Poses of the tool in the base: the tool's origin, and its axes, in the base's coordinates. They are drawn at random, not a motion.
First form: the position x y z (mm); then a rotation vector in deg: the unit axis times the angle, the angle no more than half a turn.
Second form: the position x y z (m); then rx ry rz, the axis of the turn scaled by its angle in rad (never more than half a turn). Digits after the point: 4 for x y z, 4 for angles.
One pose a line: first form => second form
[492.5 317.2 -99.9 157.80 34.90 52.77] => [0.4925 0.3172 -0.0999 2.7541 0.6091 0.9210]
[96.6 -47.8 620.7 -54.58 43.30 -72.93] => [0.0966 -0.0478 0.6207 -0.9526 0.7557 -1.2729]
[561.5 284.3 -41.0 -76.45 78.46 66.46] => [0.5615 0.2843 -0.0410 -1.3343 1.3694 1.1599]
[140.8 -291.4 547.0 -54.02 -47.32 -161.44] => [0.1408 -0.2914 0.5470 -0.9428 -0.8259 -2.8177]
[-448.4 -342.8 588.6 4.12 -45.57 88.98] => [-0.4484 -0.3428 0.5886 0.0719 -0.7953 1.5530]
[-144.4 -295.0 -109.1 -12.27 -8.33 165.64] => [-0.1444 -0.2950 -0.1091 -0.2142 -0.1454 2.8910]
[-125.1 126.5 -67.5 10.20 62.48 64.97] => [-0.1251 0.1265 -0.0675 0.1780 1.0905 1.1339]
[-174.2 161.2 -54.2 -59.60 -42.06 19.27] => [-0.1742 0.1612 -0.0542 -1.0402 -0.7341 0.3363]
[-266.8 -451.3 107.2 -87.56 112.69 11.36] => [-0.2668 -0.4513 0.1072 -1.5282 1.9668 0.1983]
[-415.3 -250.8 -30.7 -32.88 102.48 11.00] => [-0.4153 -0.2508 -0.0307 -0.5739 1.7886 0.1920]
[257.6 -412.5 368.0 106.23 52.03 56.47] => [0.2576 -0.4125 0.3680 1.8541 0.9081 0.9856]
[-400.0 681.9 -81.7 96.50 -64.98 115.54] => [-0.4000 0.6819 -0.0817 1.6842 -1.1341 2.0166]
